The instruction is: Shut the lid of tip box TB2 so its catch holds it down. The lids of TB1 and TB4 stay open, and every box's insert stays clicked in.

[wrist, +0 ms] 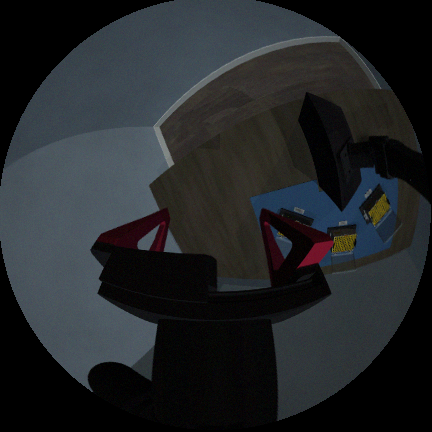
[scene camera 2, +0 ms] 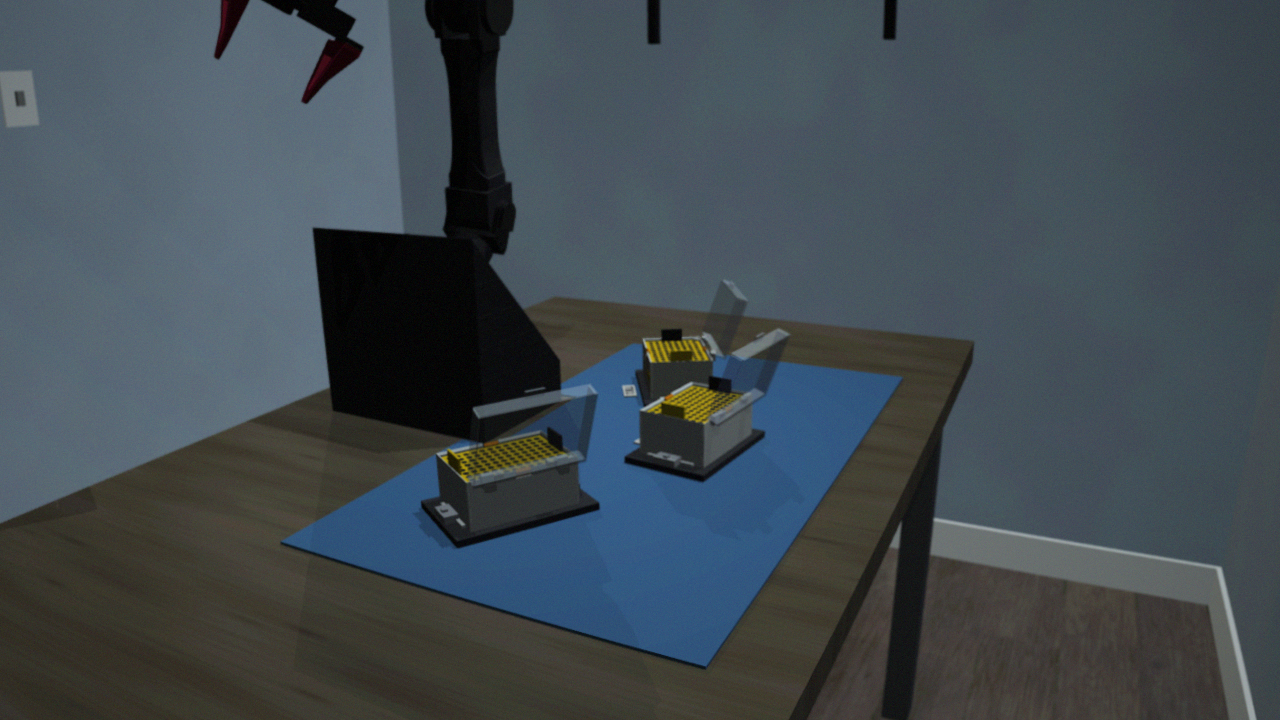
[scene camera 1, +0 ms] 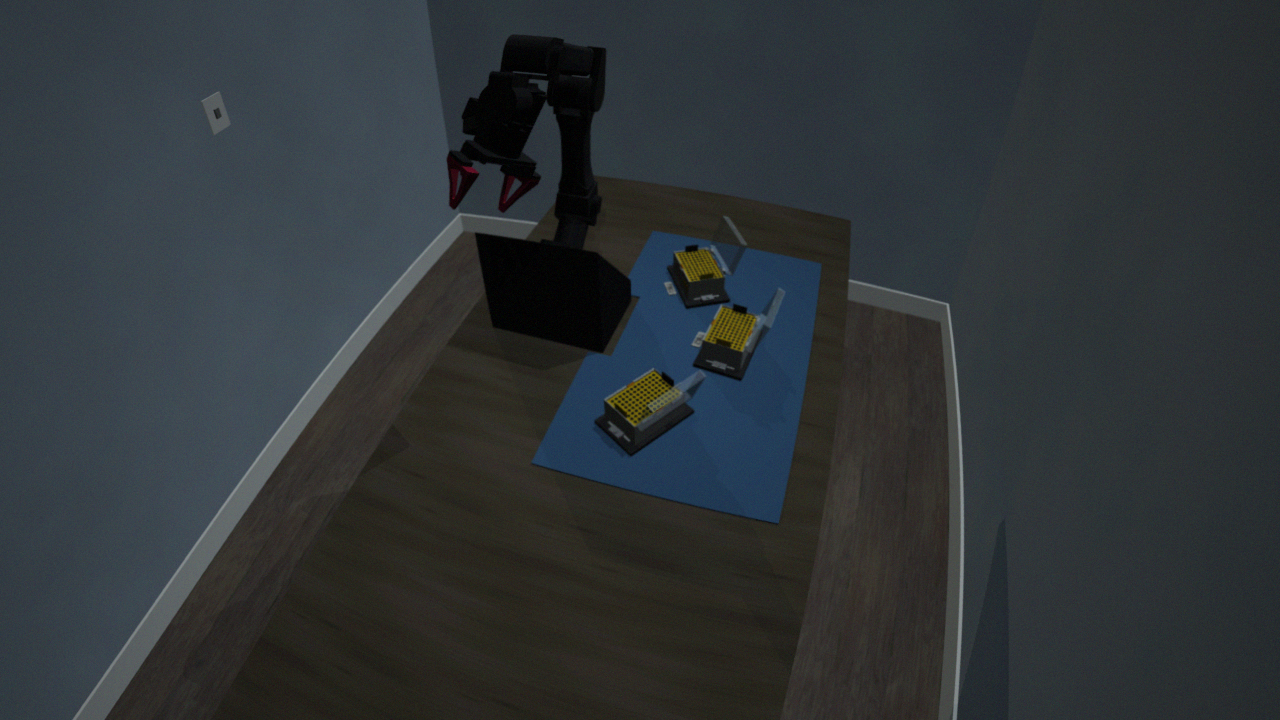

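Seen in the pictures: gripper, fingertip midpoint: (wrist: 214, 212) (scene camera 2: 261, 81) (scene camera 1: 477, 209); arm's base, origin of the base link: (wrist: 347, 155) (scene camera 2: 447, 289) (scene camera 1: 564, 256).
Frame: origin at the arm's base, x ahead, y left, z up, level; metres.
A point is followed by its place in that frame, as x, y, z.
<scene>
Three grey tip boxes with yellow racks stand on dark bases, each clear lid raised. The front box (scene camera 1: 631, 428) @(0.205, -0.315, -0.118) (scene camera 2: 523, 503) @(0.247, -0.275, -0.142) has its lid (scene camera 2: 572, 416) @(0.302, -0.269, -0.045) leaning over it. The middle box (scene camera 1: 723, 351) @(0.342, -0.090, -0.119) (scene camera 2: 673, 438) @(0.341, -0.090, -0.130) (wrist: 343, 243) has its lid (scene camera 1: 771, 308) @(0.424, -0.058, -0.019) (scene camera 2: 760, 360) @(0.431, -0.057, -0.039) (wrist: 343, 263) @(0.424, -0.043, -0.062) tilted back. The rear box (scene camera 1: 702, 284) @(0.274, 0.113, -0.118) (scene camera 2: 677, 379) @(0.278, 0.115, -0.131) has a steeper lid (scene camera 1: 729, 247) @(0.323, 0.201, -0.069) (scene camera 2: 726, 313) @(0.317, 0.220, -0.061) and is partly behind a finger in the wrist view. The labels are too small to read, so I cannot tell which is TB2. My gripper (scene camera 1: 478, 208) @(-0.042, -0.259, 0.271) (scene camera 2: 261, 79) @(-0.042, -0.259, 0.271) (wrist: 214, 212) @(-0.042, -0.259, 0.271) is open and empty, high and far left of the boxes.
The boxes stand on a blue mat (scene camera 1: 707, 479) @(0.350, -0.365, -0.166) (scene camera 2: 617, 586) @(0.378, -0.351, -0.166) on a wooden table (scene camera 1: 537, 582) @(0.115, -0.622, -0.169). A large black block (scene camera 1: 546, 291) @(-0.017, -0.077, -0.032) (scene camera 2: 402, 331) @(-0.023, -0.076, -0.039) (wrist: 325, 150) @(-0.037, -0.075, 0.039) stands by the arm's base, left of the mat. Walls rise behind and to the left.
</scene>
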